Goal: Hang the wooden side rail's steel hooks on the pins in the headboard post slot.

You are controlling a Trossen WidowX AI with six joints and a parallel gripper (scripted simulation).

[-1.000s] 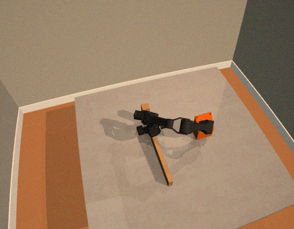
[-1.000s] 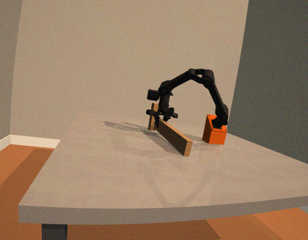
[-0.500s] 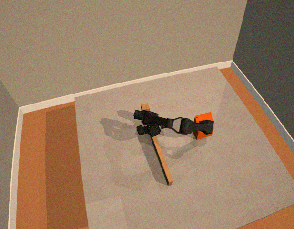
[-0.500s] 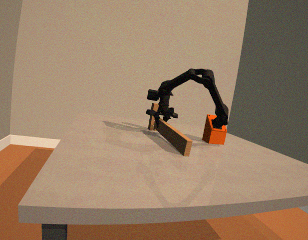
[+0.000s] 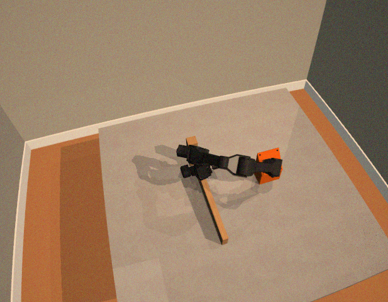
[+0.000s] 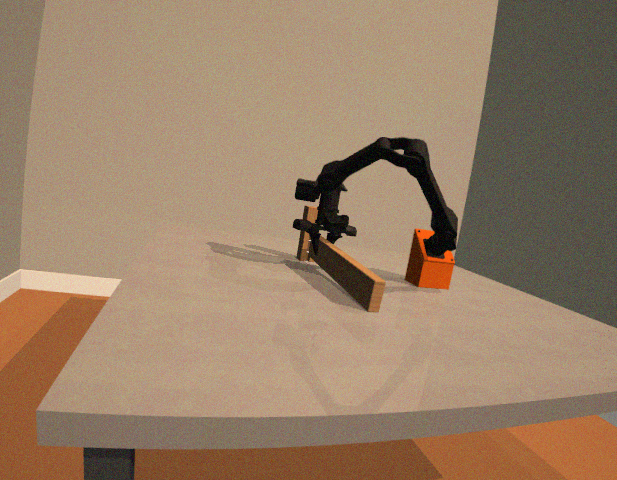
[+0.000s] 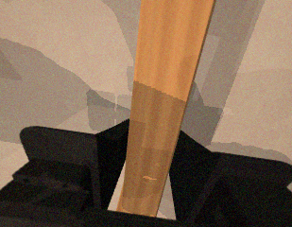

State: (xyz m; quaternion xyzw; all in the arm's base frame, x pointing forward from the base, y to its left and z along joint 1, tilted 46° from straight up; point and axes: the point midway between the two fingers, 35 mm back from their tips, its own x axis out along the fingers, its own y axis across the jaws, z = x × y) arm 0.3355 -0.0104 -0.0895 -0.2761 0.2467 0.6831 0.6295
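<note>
The wooden headboard post is 140 mm to the right of my gripper tip, 40 mm above it and 10 mm ahead of it.
</note>
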